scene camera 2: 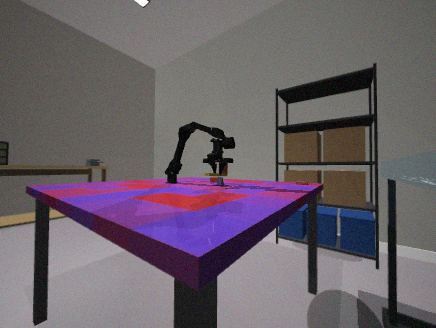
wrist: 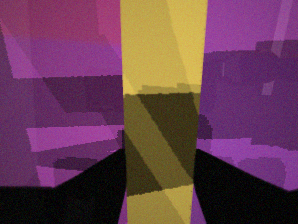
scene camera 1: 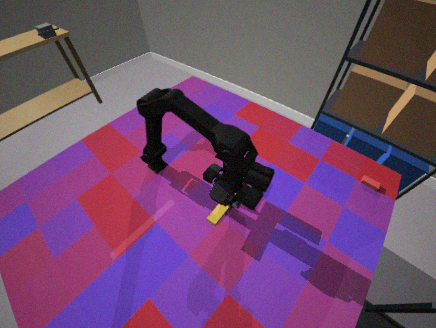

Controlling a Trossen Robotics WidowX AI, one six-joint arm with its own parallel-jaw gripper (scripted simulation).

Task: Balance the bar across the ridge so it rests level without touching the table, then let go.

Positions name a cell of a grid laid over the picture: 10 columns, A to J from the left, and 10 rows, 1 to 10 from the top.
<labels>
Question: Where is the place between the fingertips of the gripper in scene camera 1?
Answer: F7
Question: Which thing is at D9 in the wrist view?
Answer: The gripper.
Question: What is the gripper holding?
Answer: A yellow bar.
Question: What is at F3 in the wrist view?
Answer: A yellow bar.
</labels>
